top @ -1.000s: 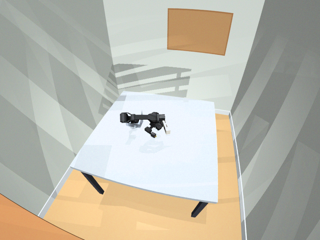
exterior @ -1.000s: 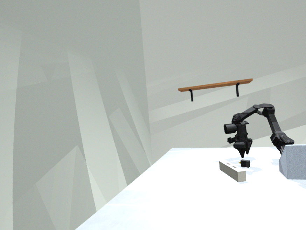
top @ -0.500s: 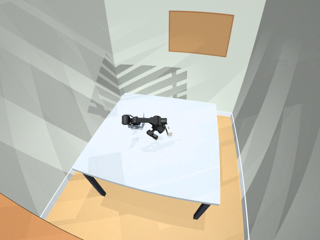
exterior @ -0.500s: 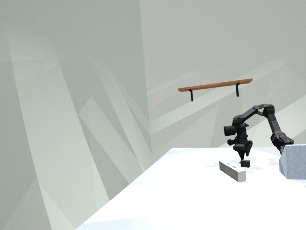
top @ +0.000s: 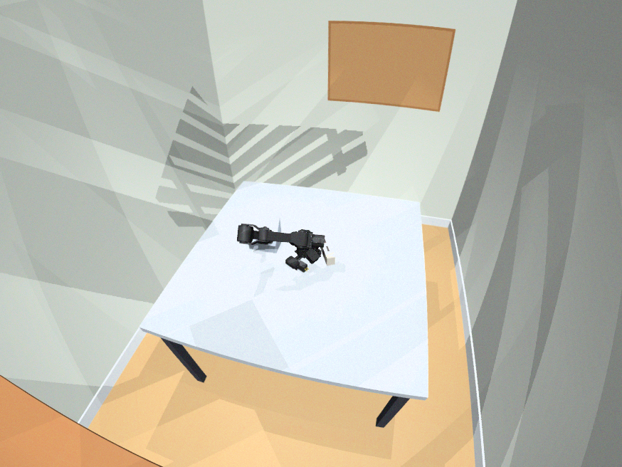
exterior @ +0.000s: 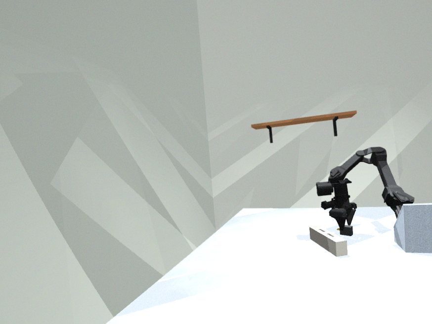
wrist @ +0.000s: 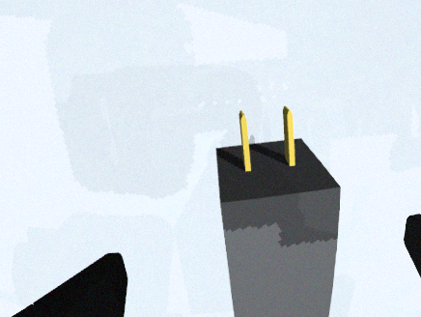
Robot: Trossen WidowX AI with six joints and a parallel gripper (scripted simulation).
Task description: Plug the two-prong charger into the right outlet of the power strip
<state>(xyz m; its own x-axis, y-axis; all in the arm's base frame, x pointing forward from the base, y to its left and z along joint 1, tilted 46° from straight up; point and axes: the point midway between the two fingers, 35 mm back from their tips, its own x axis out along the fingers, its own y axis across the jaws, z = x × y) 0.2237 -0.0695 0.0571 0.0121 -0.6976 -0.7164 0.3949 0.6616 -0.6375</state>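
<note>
My gripper tip is 10 mm short of the two-prong charger, 10 mm to the left of it and 10 mm above it.
</note>
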